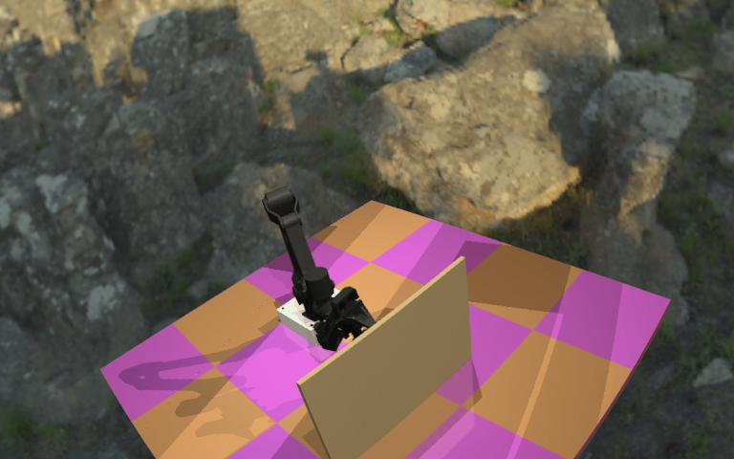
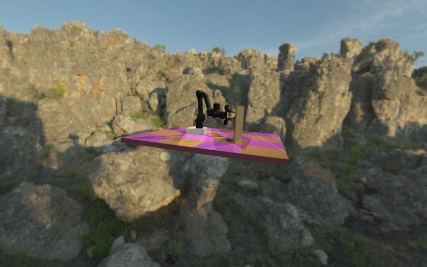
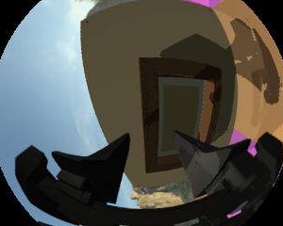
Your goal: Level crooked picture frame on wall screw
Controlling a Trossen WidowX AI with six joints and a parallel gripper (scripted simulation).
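My gripper tip is now 50 mm above the picture frame, 30 mm short of it and 10 mm to the right of it. The rest, counted from my gripper tip: wall panel 70 mm below, 40 mm ahead, 10 mm to the right.
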